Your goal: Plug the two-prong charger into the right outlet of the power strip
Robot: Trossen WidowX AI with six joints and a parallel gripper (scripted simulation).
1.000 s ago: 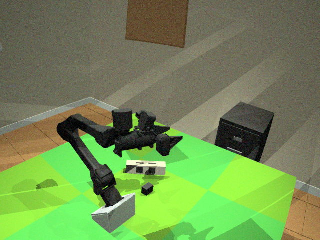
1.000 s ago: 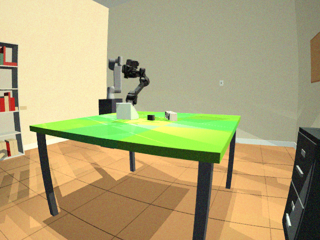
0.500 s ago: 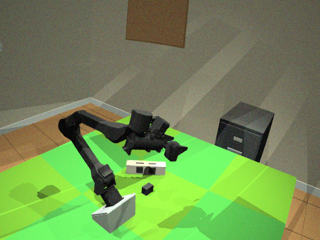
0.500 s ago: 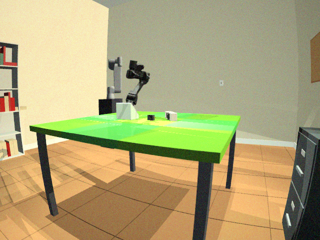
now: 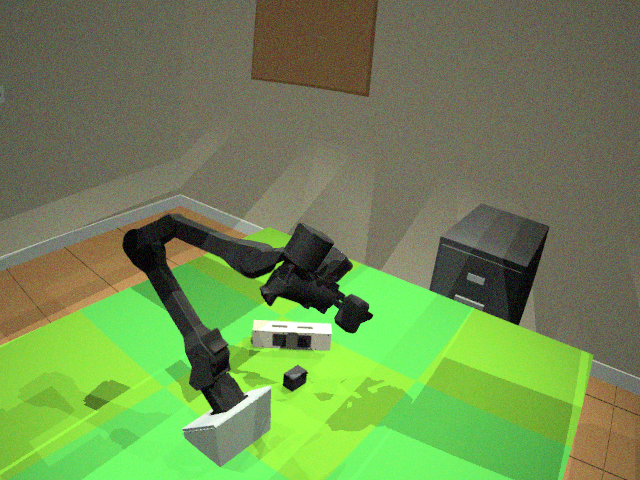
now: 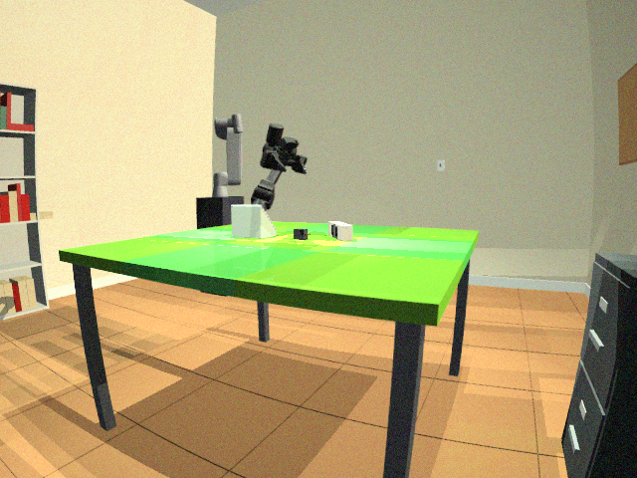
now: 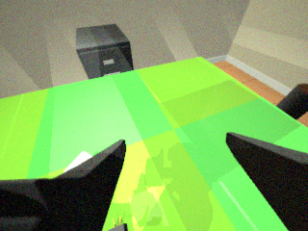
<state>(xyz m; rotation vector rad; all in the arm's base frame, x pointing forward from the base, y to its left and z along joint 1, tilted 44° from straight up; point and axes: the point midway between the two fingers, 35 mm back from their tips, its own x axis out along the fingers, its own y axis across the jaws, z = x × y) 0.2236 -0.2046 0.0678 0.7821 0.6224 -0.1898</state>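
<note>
My gripper tip is now 230 mm above the two-prong charger, 110 mm to the right of it and 30 mm past it.
</note>
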